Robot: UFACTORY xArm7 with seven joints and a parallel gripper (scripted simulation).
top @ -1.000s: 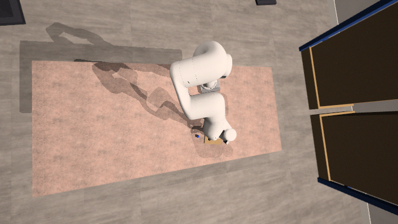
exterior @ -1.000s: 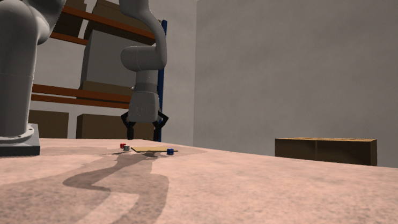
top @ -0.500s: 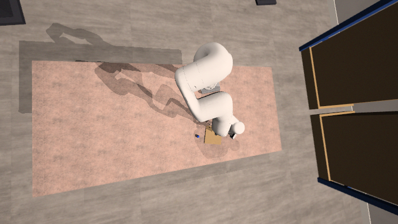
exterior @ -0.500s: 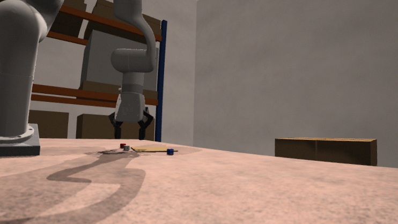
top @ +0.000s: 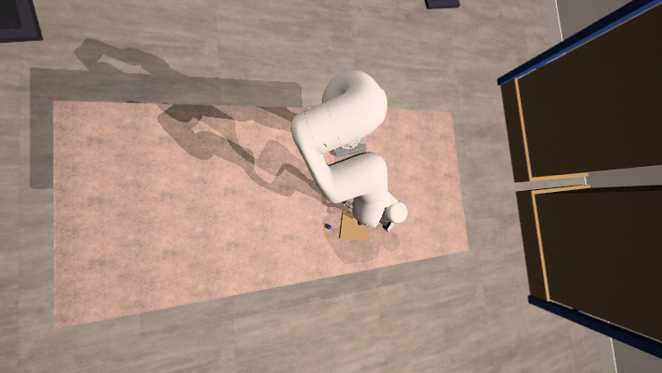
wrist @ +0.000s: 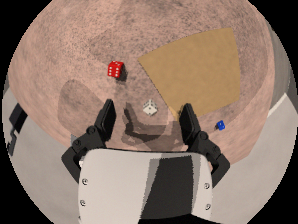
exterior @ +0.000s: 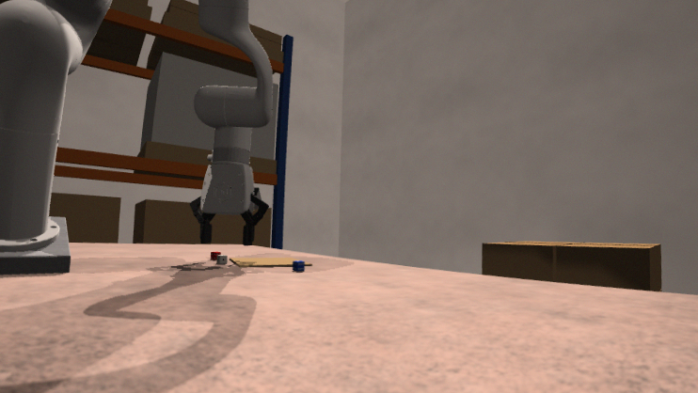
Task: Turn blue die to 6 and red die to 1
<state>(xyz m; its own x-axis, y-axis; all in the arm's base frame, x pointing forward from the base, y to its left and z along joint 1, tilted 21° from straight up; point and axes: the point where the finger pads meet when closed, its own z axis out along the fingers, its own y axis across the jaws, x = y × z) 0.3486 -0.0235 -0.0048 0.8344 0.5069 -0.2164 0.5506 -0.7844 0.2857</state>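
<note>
My hand is 20 mm past the white die, 10 mm to the left of it and 40 mm above it. Also, from my hand: tan mat: 70 mm ahead, 50 mm to the right, 40 mm below; then red die: 10 mm ahead, 60 mm to the left, 40 mm below; then blue die: 40 mm ahead, 180 mm to the right, 40 mm below.
</note>
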